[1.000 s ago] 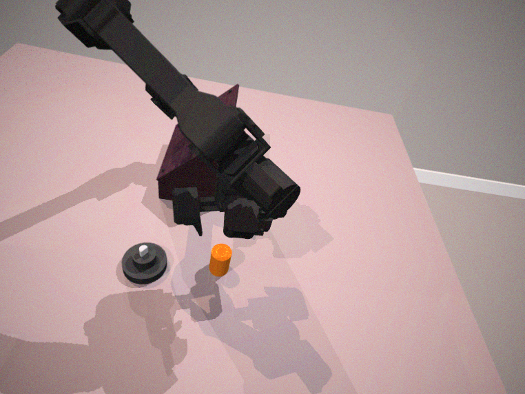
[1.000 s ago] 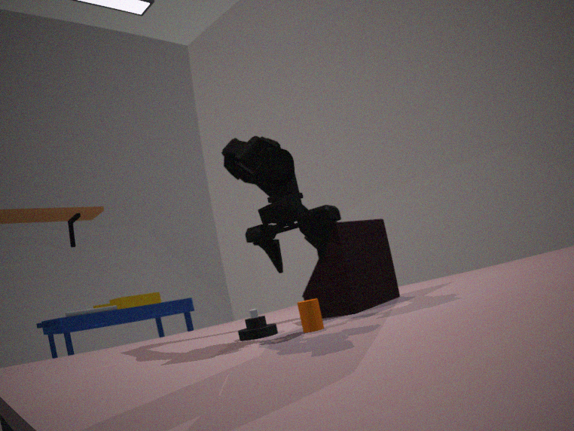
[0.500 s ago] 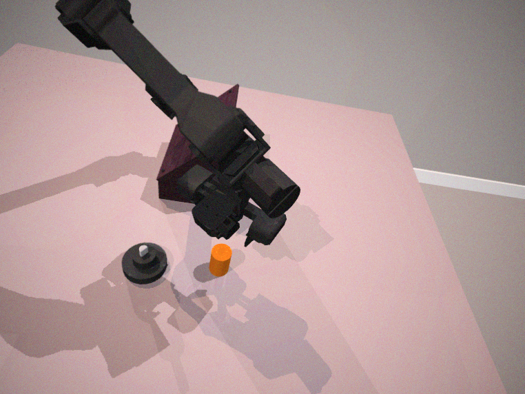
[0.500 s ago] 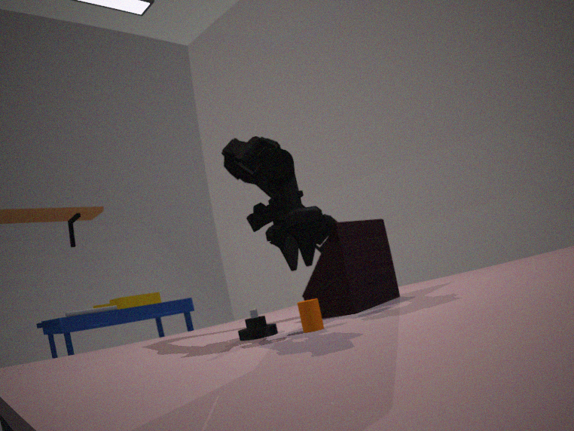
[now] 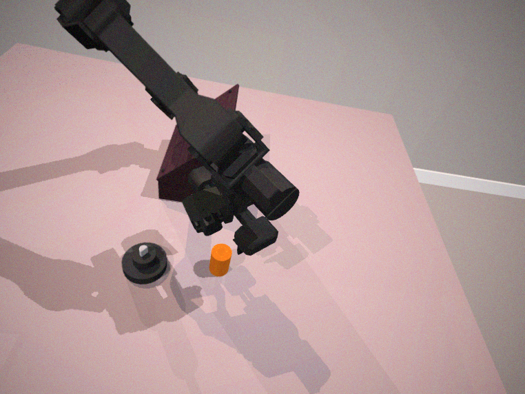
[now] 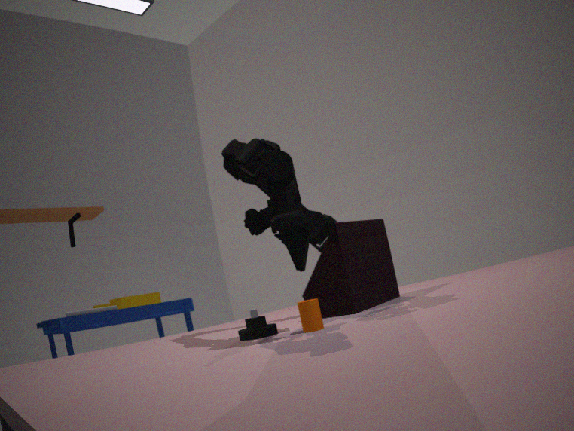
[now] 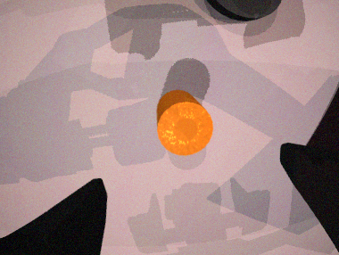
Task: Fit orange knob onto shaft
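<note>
The orange knob lies 80 mm below my gripper tip. From my gripper tip the other things lie so: round dark pedestal: 10 mm ahead, 150 mm to the right, 90 mm below.
</note>
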